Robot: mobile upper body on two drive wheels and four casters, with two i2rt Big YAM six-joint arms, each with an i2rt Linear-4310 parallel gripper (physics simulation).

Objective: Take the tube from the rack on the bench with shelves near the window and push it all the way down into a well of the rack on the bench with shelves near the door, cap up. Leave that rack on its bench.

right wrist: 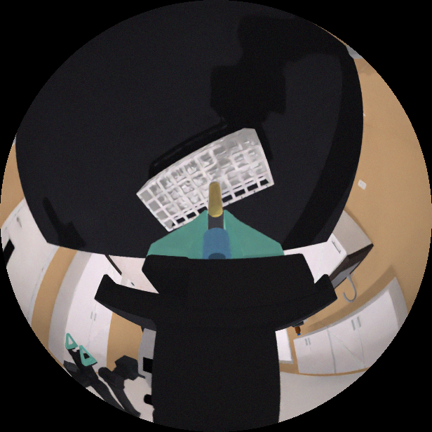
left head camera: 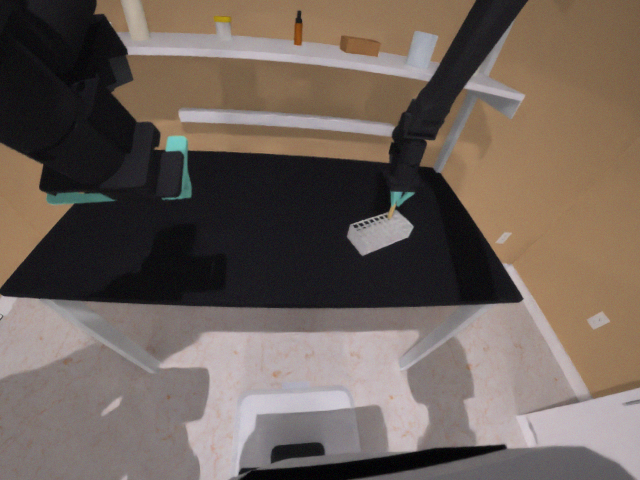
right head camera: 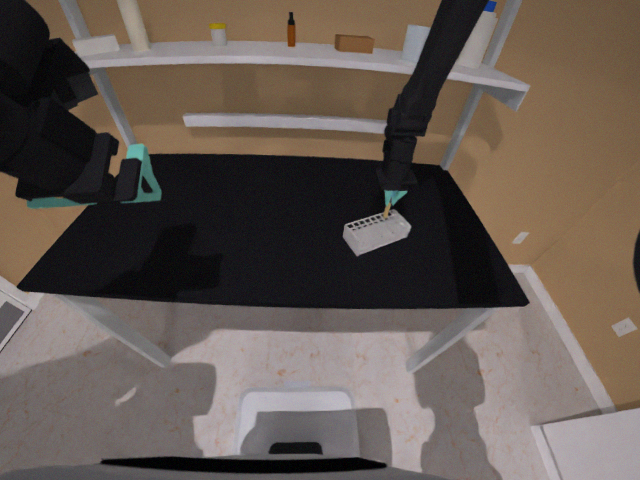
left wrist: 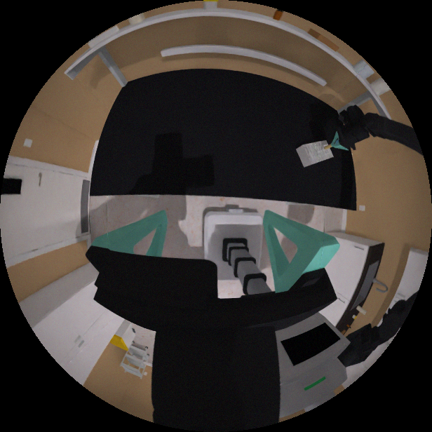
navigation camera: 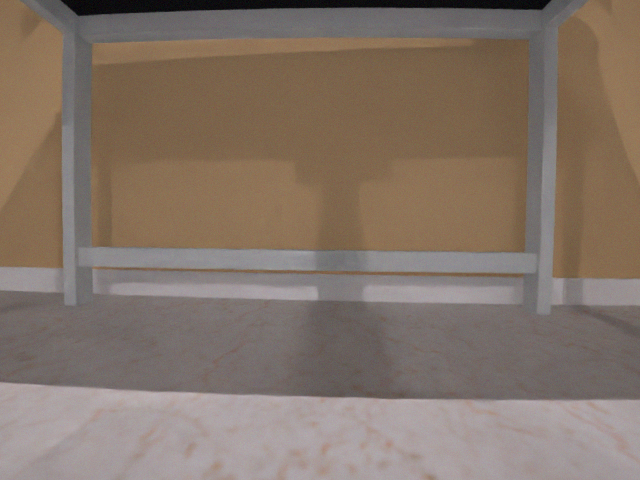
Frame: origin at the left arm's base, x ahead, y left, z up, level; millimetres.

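Seen in the pictures: left gripper, fingertip midpoint: [left head camera: 153, 194] [right head camera: 127, 197]; right gripper, fingertip midpoint: [left head camera: 394, 205] [right head camera: 389, 204].
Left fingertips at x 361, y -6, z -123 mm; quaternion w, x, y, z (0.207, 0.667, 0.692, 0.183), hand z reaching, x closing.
Offsets run from my left fingertips to a thing's middle. "*": to the spot under its first point. Level surfaces: height alone.
The white rack @[dz -344, dx +281, dy -478 mm] [left head camera: 379, 240] [right head camera: 379, 238] [left wrist: 315, 156] [right wrist: 248, 136] stands on the black bench top @[dz -372 mm] [left head camera: 268, 232] [right head camera: 268, 232], right of the middle in the head views. My right gripper [left head camera: 397, 199] [right head camera: 392, 197] [left wrist: 332, 145] [right wrist: 215, 215] is shut on the tube @[dz -240, dx +291, dy -492 mm] [left head camera: 391, 211] [right head camera: 386, 210] [left wrist: 327, 147] [right wrist: 215, 197], above the rack's back edge. The tube has a yellowish body pointing down and a blue cap on the gripper side. Its lower end overlaps the rack's back rows; whether it is inside a well I cannot tell. My left gripper [left head camera: 121, 198] [right head camera: 100, 202] [left wrist: 214, 215] is open and empty, at the left.
A white shelf @[dz +85 mm] [left head camera: 310, 50] [right head camera: 310, 55] above the bench's back carries a yellow-lidded jar @[* dz +116, dx +669, dy +35 mm] [left head camera: 223, 28], an amber bottle @[* dz +120, dx +685, dy -190 mm] [left head camera: 298, 32], a brown box @[* dz +110, dx +647, dy -379 mm] [left head camera: 359, 45] and a pale blue cylinder @[* dz +134, dx +568, dy -547 mm] [left head camera: 421, 49]. Shelf posts rise at the back corners. The bench's grey legs show in the navigation camera.
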